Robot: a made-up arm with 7 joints. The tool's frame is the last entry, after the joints.
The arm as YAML. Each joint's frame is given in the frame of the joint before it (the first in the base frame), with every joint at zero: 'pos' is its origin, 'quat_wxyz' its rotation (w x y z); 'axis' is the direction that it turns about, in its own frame. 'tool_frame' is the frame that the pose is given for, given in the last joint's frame.
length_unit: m
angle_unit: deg
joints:
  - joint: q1
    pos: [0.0, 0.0, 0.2]
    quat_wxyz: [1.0, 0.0, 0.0, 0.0]
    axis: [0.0, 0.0, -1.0]
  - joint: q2
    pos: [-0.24, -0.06, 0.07]
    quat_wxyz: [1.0, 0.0, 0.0, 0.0]
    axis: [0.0, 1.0, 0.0]
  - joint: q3
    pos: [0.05, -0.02, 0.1]
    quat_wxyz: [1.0, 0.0, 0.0, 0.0]
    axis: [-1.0, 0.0, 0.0]
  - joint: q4
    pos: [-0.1, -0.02, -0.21]
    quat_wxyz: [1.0, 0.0, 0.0, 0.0]
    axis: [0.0, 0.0, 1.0]
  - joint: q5
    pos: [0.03, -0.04, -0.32]
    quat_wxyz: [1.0, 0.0, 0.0, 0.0]
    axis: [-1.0, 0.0, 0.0]
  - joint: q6
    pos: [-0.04, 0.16, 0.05]
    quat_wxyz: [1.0, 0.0, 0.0, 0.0]
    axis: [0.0, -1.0, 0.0]
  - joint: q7
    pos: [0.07, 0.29, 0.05]
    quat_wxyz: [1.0, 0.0, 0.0, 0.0]
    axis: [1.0, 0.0, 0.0]
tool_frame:
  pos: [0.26, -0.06, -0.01]
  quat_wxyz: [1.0, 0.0, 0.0, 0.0]
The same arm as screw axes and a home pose.
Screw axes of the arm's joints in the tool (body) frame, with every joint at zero. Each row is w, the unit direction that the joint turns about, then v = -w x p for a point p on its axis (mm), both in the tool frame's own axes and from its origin. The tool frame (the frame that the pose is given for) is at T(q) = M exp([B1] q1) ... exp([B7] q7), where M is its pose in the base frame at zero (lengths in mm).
B1: w 0 0 -1 v 250 -30 0
B2: w 0 1 0 v -340 0 -270
B3: w -1 0 0 v 0 -440 -330
B4: w 0 0 1 v -350 320 0
B5: w -1 0 0 v 0 90 -390
B6: w 0 -1 0 v -40 0 330
B7: w 1 0 0 v 0 10 -60
M: xyz 30 250 -70 (mm) quaternion w x y z 1 0 0 0

